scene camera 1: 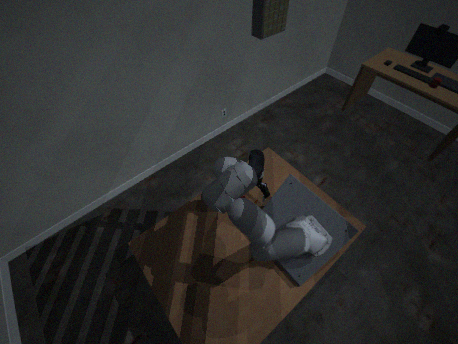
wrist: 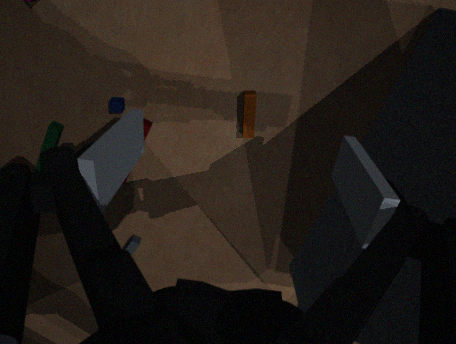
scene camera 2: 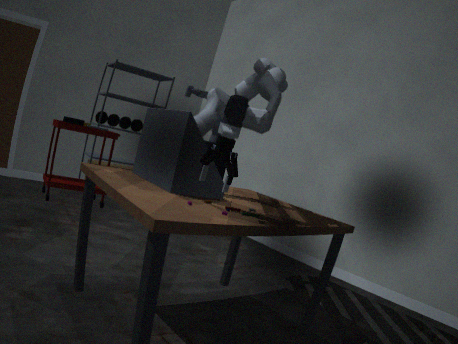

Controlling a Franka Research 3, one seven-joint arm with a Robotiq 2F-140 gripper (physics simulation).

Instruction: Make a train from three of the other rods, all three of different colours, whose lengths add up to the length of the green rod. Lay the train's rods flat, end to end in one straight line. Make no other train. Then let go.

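My gripper (scene camera 1: pixel 265 192) (scene camera 2: pixel 215 182) (wrist: pixel 240 143) is wide open and empty above the table. An orange rod (wrist: pixel 249 114) lies on the table below, between the spread fingers in the wrist view, apart from the other rods. A red rod (scene camera 2: pixel 233 209) (wrist: pixel 147 128) is mostly hidden by the left finger in the wrist view. The green rod (scene camera 2: pixel 250 214) (wrist: pixel 50 142) lies farther left, partly hidden by the gripper. A short blue piece (wrist: pixel 116 105) lies beyond the red rod. Magenta pieces (scene camera 2: pixel 190 203) (scene camera 2: pixel 225 213) lie near the table's front; part of one (wrist: pixel 31 1) shows at the wrist view's top left.
A small grey-blue piece (wrist: pixel 133 243) lies near the left finger. The arm stands on a grey base (scene camera 1: pixel 320 200) (scene camera 2: pixel 165 150), whose edge is near the right finger in the wrist view. The wooden table (scene camera 1: pixel 240 310) (scene camera 2: pixel 135 200) carries dark shadows.
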